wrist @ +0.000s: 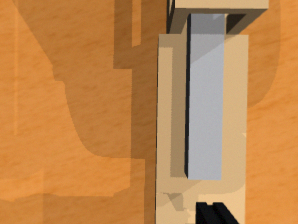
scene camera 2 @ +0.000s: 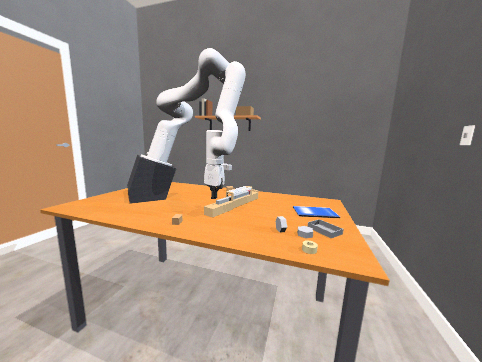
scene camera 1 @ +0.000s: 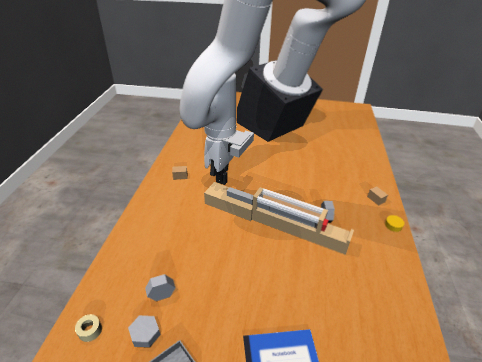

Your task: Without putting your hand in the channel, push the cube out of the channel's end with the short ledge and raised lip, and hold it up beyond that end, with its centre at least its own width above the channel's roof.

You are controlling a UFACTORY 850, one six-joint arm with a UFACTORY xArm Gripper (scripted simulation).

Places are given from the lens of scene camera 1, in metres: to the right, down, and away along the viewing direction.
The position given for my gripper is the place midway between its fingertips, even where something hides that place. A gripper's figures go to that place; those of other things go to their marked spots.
my gripper [scene camera 1: 221, 182]: -0.06, 0.00, 1.00
railed roof [scene camera 1: 284, 202]: 0.12, 0.06, 0.92
